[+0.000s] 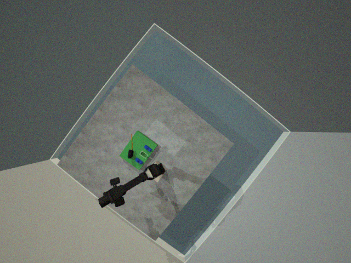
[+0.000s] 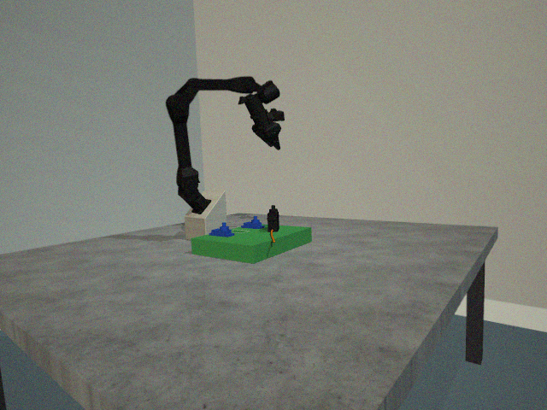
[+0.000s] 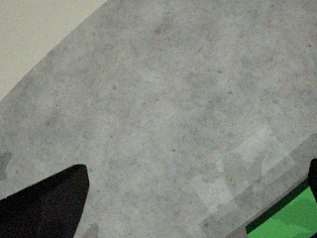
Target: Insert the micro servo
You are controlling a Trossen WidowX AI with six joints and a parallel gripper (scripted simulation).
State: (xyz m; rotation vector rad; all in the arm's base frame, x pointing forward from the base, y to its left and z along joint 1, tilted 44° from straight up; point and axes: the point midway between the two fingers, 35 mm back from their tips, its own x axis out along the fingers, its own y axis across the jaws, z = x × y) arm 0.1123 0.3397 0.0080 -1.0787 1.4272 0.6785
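Now: the green deck 170 mm ahead of my gripper tip, 220 mm to the right of it and 300 mm below it.
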